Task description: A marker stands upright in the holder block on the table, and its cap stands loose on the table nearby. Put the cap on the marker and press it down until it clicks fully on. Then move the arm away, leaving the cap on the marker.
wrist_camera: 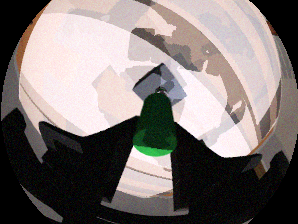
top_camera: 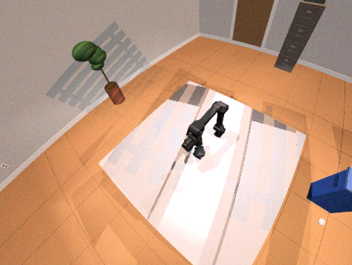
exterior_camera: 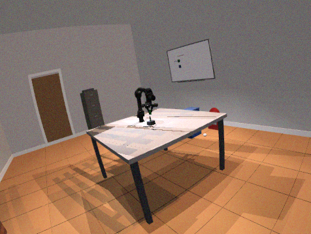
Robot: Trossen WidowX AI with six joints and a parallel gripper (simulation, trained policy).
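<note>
Now: gripper tip 10 mm past the grey holder block, 10 mm to the left of it and 120 mm above it. From my gripper tip the other things lie so: green cap 10 mm above.
</note>
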